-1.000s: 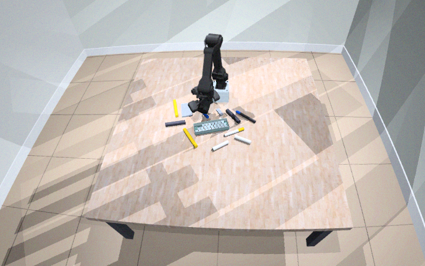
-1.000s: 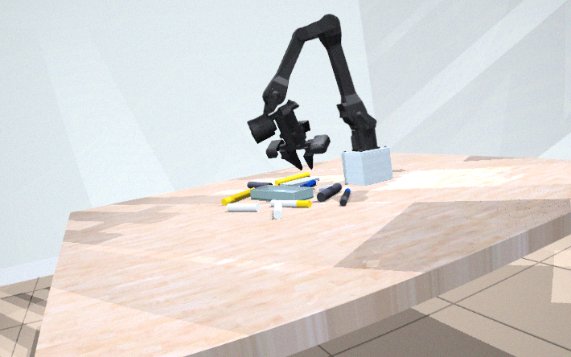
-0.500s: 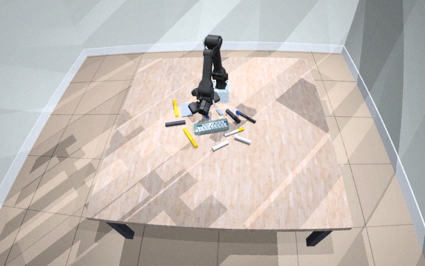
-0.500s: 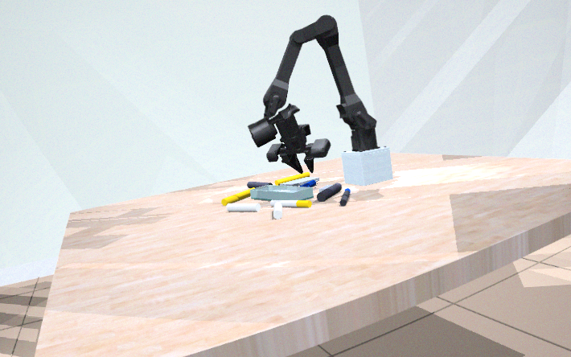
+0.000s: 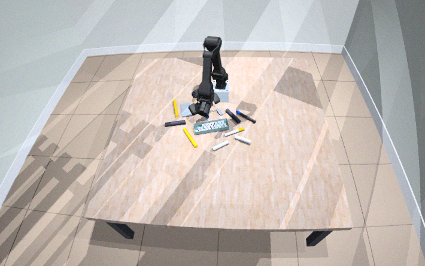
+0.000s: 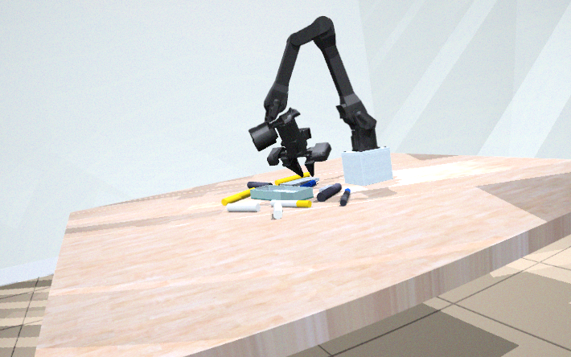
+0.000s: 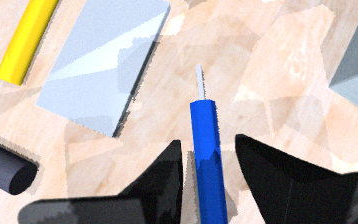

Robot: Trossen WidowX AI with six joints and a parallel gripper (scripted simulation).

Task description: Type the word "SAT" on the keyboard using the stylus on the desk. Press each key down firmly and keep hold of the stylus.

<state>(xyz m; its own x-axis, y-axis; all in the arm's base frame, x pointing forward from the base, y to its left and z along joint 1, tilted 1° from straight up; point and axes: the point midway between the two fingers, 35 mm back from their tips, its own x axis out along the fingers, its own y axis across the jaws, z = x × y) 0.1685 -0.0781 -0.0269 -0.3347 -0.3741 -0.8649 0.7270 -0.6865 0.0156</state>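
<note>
Right now the blue stylus is 3 cm below my gripper tip, 1 cm to the right of it and 1 cm behind it. The rest, counted from my gripper tip: blue-capped pen 25 cm to the left, 3 cm below, 2 cm behind; grey pad 10 cm to the right, 3 cm below.
</note>
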